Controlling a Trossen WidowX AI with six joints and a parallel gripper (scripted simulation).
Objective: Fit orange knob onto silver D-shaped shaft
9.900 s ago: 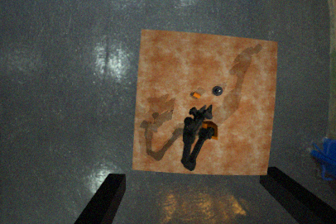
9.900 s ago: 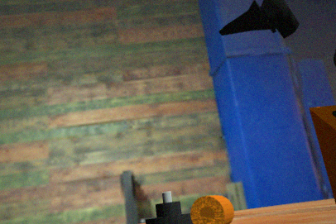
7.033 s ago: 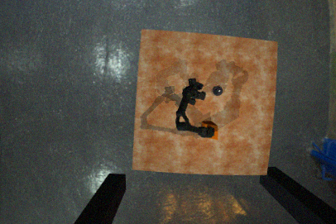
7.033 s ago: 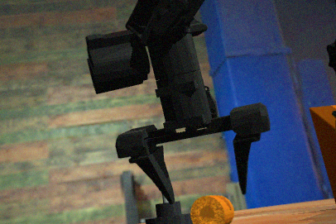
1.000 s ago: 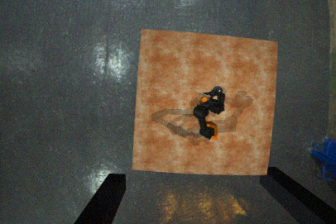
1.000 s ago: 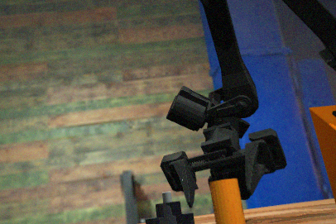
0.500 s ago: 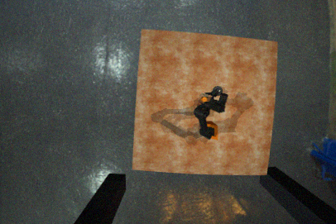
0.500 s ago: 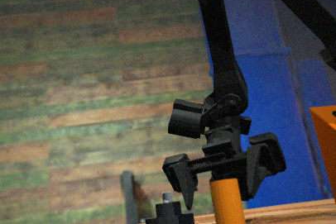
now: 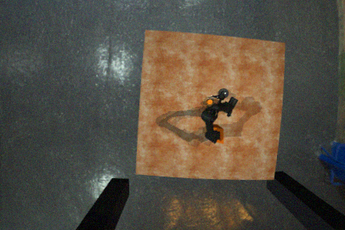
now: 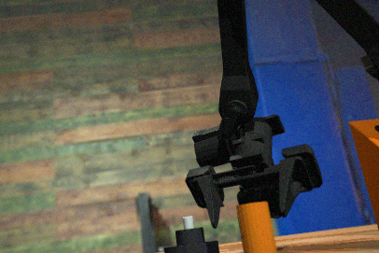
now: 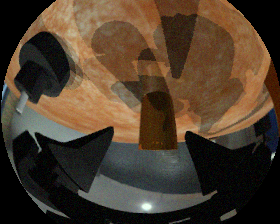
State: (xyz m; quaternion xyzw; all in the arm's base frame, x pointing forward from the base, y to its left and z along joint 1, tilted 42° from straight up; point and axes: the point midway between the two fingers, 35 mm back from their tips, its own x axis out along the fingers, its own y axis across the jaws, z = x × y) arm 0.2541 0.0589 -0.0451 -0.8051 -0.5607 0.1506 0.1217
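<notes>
Right now the orange knob is 10 mm behind my gripper tip. The rest, counted from my gripper tip: dark round pedestal 130 mm to the right, 60 mm ahead, 10 mm below.
</notes>
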